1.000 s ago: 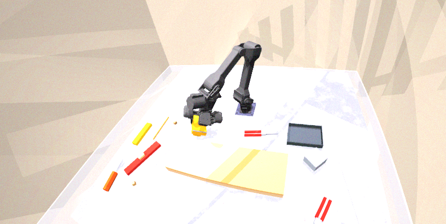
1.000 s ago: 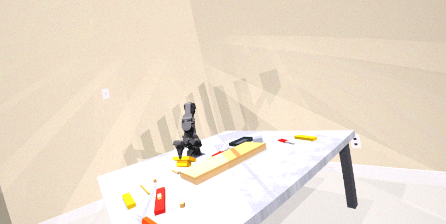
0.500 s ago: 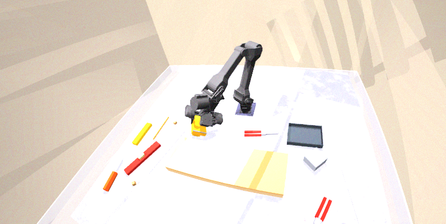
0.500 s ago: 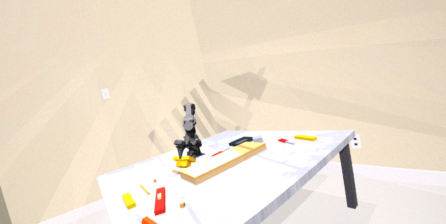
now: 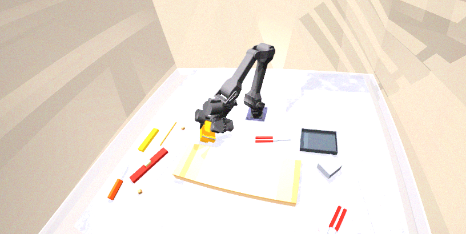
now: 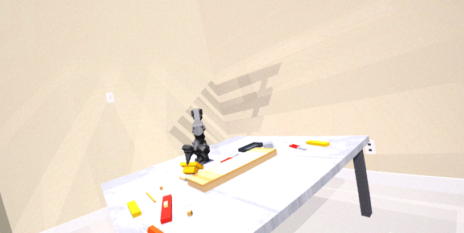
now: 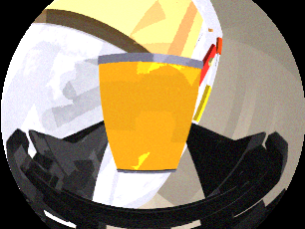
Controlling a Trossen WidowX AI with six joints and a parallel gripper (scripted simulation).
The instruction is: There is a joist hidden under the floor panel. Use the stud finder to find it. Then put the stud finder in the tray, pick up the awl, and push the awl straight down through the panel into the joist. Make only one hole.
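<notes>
Now: the stud finder 20 mm ahead of my gripper tip, 10 mm to the right of it and 20 mm below it. From my gripper tip the other things lie so: square light (40 mm ahead, 10 mm to the right, 30 mm below); thin orange stick (10 mm behind, 260 mm to the right, 60 mm below); awl (20 mm behind, 50 mm to the right, 60 mm below).
</notes>
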